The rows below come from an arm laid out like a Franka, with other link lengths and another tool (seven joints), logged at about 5 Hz.
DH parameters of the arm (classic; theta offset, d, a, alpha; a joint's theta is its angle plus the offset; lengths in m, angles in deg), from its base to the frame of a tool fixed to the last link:
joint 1: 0 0.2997 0 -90
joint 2: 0 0 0 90
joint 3: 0 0.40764 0.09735 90
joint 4: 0 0 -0.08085 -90
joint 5: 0 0.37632 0 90
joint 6: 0 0 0.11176 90
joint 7: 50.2 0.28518 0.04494 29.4
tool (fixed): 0 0.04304 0 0
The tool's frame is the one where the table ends.
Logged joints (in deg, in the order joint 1, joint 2, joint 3, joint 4, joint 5, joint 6, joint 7), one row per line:
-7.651, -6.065, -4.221, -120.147, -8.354, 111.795, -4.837
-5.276, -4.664, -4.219, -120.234, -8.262, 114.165, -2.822
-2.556, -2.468, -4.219, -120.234, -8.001, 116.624, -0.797
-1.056, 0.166, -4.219, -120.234, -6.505, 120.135, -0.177
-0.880, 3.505, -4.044, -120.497, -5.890, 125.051, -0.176
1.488, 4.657, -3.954, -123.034, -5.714, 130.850, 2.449
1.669, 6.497, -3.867, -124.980, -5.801, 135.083, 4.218
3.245, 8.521, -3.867, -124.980, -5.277, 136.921, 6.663
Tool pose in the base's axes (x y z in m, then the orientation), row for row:
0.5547, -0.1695, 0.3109, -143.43, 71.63, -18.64
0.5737, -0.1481, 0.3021, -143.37, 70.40, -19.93
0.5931, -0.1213, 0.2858, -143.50, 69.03, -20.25
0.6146, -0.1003, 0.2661, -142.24, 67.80, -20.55
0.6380, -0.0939, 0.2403, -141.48, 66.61, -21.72
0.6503, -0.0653, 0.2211, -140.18, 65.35, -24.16
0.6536, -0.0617, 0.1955, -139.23, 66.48, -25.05
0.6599, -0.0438, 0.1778, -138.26, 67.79, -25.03
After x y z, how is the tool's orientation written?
As a rotation vector, in degrees.
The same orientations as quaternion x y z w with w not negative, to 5 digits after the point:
-0.87697, 0.43797, -0.11397, 0.16159
-0.87845, 0.43135, -0.12211, 0.16539
-0.88107, 0.42384, -0.12433, 0.16916
-0.87999, 0.41946, -0.12714, 0.18304
-0.87949, 0.41407, -0.13502, 0.19186
-0.87679, 0.40875, -0.15111, 0.20330
-0.87177, 0.41626, -0.15685, 0.20528
-0.86689, 0.42504, -0.15694, 0.20786

